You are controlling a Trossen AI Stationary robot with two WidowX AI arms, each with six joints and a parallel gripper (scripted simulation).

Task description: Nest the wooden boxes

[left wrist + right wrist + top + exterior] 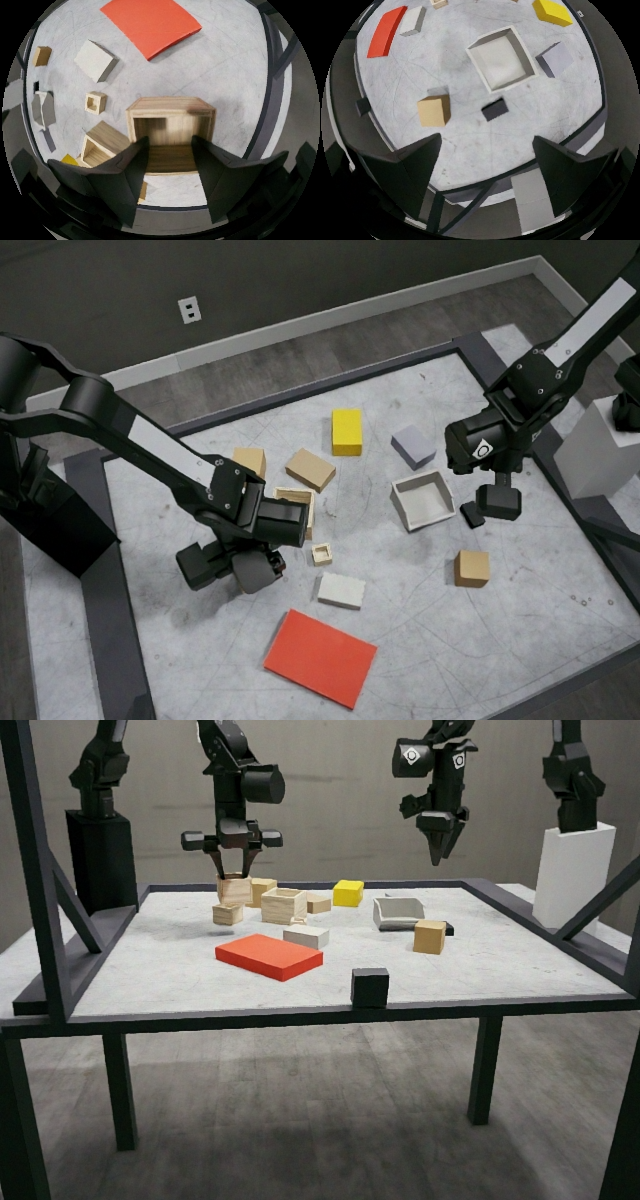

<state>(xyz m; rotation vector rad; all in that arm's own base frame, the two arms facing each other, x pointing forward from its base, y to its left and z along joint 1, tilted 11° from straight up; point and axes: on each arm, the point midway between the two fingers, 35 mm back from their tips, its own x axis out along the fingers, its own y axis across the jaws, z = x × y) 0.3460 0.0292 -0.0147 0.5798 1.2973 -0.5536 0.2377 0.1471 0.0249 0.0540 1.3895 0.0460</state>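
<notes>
Now: the tan block 21 cm ahead of my left hand, 13 cm to the right of it and 12 cm below it. Also, from my left hand: red slab (15 cm behind, 10 cm to the right, 13 cm below); white block (4 cm behind, 15 cm to the right, 12 cm below); white tray (10 cm ahead, 33 cm to the right, 11 cm below).
Now: the white tray 160 mm below my right hand, 70 mm to the left of it and 50 mm ahead of it. From my right hand the other things lie so: black block 170 mm below, 20 mm to the right, 20 mm ahead; then grey block 180 mm ahead, 170 mm below, 60 mm to the left; then white block 250 mm to the left, 170 mm below, 100 mm behind.
</notes>
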